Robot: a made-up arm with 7 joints.
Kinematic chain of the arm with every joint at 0, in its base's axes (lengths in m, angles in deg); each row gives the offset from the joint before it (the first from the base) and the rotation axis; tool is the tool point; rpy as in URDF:
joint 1: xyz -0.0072 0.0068 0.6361 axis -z
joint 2: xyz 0 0.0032 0.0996 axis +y
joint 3: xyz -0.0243 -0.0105 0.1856 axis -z
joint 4: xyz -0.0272 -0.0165 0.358 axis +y
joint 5: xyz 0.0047 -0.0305 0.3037 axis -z
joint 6: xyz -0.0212 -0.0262 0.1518 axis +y
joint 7: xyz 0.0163 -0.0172 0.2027 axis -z
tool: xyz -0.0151 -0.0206 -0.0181 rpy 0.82 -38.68 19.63
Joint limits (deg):
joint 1: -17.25..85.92
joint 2: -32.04..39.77
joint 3: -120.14..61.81
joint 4: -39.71..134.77
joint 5: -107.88..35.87
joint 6: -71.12..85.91
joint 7: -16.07..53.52
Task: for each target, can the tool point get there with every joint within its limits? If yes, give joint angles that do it. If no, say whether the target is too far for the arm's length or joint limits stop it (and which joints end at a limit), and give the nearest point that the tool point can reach.
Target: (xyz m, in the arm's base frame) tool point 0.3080 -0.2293 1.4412
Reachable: yes | joints 39.67 -18.24 -12.11 88.44 0.17 11.30 22.64
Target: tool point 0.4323 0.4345 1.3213
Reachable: yes | joints 58.90 -2.31 -105.42 93.73 15.67 -16.78 38.83
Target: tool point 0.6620 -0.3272 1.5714
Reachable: yes | joints 43.20 28.89 -52.89 28.35 -65.38 10.72 26.58
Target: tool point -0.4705 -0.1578 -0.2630
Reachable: no: joint limits stop it (at a limit: joint 1, joint 2, joint 4, joint 7) | nearest point -0.1975 -0.2713 0.5729 | short by 0.887 m
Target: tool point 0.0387 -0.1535 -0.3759
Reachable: no: joint limits stop it (at a limit: joint 2, joint 4, joint 7) | nearest point 0.0740 -0.2769 0.5379 | short by 0.923 m
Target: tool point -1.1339 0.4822 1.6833
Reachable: no: too far | nearest point -0.8326 0.3551 1.4938 | short by 0.378 m
